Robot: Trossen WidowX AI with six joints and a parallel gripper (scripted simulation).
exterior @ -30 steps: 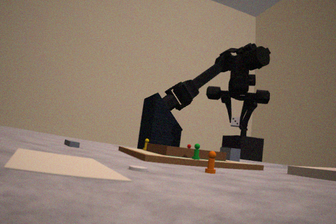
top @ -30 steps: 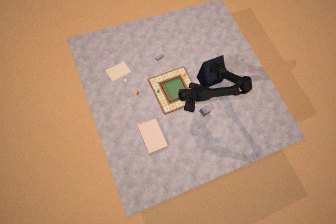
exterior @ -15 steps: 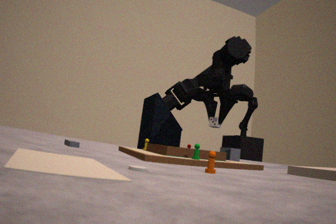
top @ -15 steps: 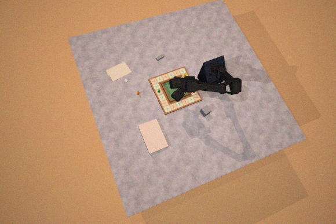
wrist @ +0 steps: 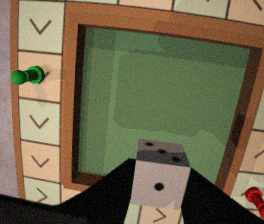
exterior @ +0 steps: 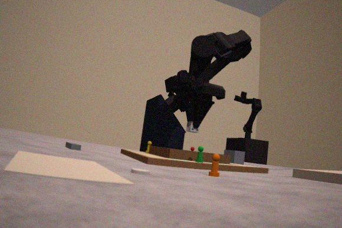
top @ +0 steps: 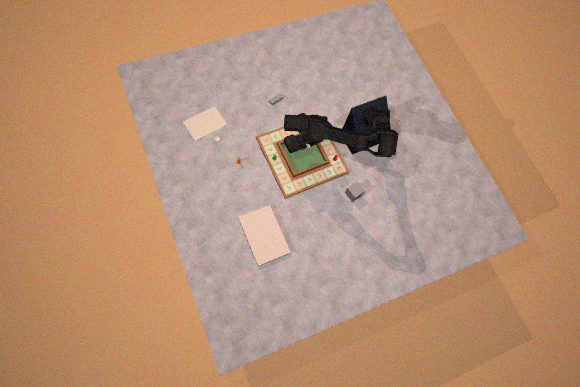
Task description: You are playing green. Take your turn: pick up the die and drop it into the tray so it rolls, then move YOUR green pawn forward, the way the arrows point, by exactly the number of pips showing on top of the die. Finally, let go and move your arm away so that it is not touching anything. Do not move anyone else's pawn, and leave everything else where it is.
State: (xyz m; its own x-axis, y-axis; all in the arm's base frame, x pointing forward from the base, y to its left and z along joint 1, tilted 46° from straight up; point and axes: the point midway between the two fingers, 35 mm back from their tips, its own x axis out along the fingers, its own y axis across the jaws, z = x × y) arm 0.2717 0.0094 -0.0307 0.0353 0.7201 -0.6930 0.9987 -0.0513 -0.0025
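My gripper tip is 11 cm short of the green pawn, 6 cm above it and 4 cm to the left of it. From my gripper tip the other things lie so: red pawn 11 cm behind, 7 cm to the left, 6 cm below; white die right at my gripper tip; green tray 8 cm below, 1 cm to the right.
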